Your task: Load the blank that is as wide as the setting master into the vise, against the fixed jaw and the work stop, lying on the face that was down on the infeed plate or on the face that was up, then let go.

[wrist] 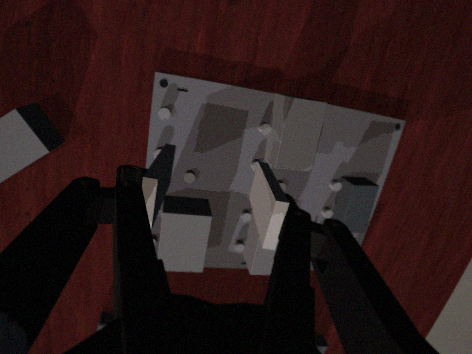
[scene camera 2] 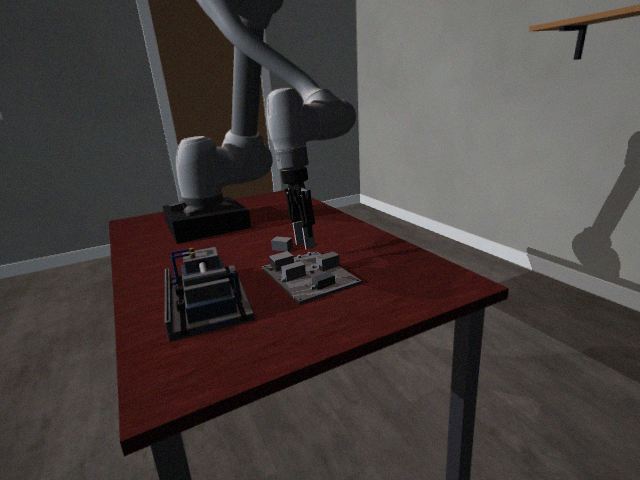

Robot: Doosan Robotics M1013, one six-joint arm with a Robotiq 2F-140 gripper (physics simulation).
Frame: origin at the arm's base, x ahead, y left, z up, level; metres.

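Seen in the pictures: gripper, fingertip midpoint: (wrist: 213,172) (scene camera 2: 305,245); arm's base at its link origin: (scene camera 2: 204,207).
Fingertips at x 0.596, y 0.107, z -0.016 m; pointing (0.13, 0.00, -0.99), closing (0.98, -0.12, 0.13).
Offsets run from my fingertips to a thing's top centre. "spot": to the spot under its first point. Level surfaces: height alone.
My gripper (scene camera 2: 303,237) (wrist: 213,172) is partly open and empty, with its fingertips above the infeed plate {0.052 m down, 0.071 m ahead, 0.038 m right} (scene camera 2: 305,293) (wrist: 222,97). Several blocks stand on the plate: a wide grey block {0.017 m down, 0.020 m back, 0.074 m right} (scene camera 2: 281,260) (wrist: 184,240), a narrower grey block {0.017 m down, 0.063 m ahead, 0.082 m right} (scene camera 2: 293,271) (wrist: 259,257) partly hidden by the right finger in the wrist view, a light block {0.017 m down, 0.073 m ahead, 0.029 m left} (scene camera 2: 328,261) (wrist: 301,135), and a bluish dark block {0.028 m down, 0.158 m ahead, 0.046 m right} (scene camera 2: 323,280) (wrist: 356,205). Which is the setting master, I cannot tell. The vise {0.038 m up, 0.015 m ahead, 0.319 m right} (scene camera 2: 208,291) stands left of the plate in the scene view; its jaws and stop are hard to make out.
Another grey block {0.025 m down, 0.160 m back, 0.004 m left} (scene camera 2: 281,243) (wrist: 20,145) lies on the red table {0.061 m down} (scene camera 2: 289,335) (wrist: 110,60) beyond the plate. Small round pins {0.044 m down, 0.015 m back, 0.022 m right} (wrist: 189,176) stand up from the plate among the blocks. A blue bracket {spot: 0.027 m up, 0.073 m back, 0.363 m right} (scene camera 2: 174,264) rises at the vise's back left. The robot's black base (scene camera 2: 211,224) is farther back.
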